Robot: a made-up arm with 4 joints.
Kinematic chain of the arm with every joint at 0, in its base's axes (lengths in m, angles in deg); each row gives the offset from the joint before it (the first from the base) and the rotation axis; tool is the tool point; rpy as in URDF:
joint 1: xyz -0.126 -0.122 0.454 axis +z
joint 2: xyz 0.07 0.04 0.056 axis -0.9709 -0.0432 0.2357
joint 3: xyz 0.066 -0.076 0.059 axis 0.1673 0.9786 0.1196
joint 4: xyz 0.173 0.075 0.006 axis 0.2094 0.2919 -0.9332
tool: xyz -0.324 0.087 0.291 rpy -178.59 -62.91 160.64
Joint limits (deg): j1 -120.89..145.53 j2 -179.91..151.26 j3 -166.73..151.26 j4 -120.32..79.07
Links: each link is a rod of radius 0.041 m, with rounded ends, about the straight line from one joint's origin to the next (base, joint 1, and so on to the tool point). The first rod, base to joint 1, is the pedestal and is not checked.
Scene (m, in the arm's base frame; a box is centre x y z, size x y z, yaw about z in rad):
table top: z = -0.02
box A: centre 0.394 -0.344 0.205 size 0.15 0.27 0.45 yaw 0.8
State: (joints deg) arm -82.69 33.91 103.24 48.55
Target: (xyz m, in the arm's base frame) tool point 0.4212 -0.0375 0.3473
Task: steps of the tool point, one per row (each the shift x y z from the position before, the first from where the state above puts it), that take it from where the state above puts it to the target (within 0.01 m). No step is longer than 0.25 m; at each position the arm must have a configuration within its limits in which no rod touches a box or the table.
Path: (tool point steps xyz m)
1: 0.0333 0.0830 0.0208
2: -0.0065 0.0444 0.0548
3: -0.0259 0.0366 0.0973
4: 0.1004 0.1782 -0.0370
5: 0.0085 0.2010 -0.0383
6: -0.0794 0.1793 -0.0384
7: -0.1440 0.1235 -0.0374
8: 0.1093 -0.0576 -0.0706
9: 0.1091 -0.0898 -0.0223
10: 0.1057 -0.1619 0.0189

